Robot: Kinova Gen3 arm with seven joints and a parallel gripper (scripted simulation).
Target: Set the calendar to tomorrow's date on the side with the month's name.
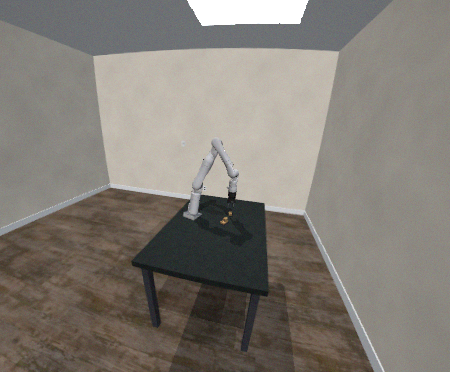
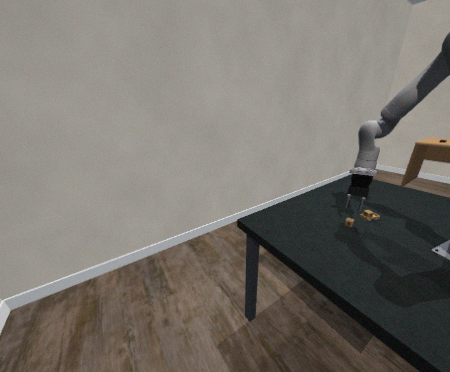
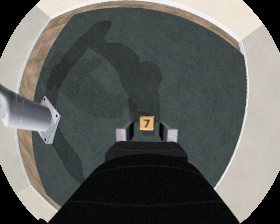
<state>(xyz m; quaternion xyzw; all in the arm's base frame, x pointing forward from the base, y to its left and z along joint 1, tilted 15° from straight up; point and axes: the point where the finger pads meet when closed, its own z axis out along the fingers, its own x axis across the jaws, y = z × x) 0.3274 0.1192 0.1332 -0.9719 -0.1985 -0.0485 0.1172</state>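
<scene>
Right now the wooden date cube is 90 mm below my hand.
</scene>
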